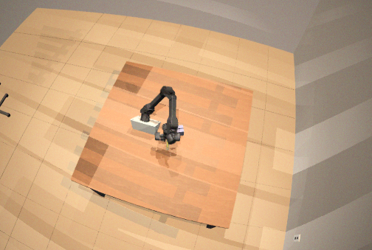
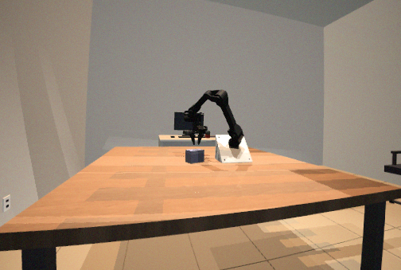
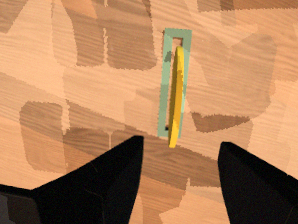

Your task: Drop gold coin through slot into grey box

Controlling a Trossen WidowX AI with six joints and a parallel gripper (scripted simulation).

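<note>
My gripper tip is 60 mm above the gold coin.
</note>
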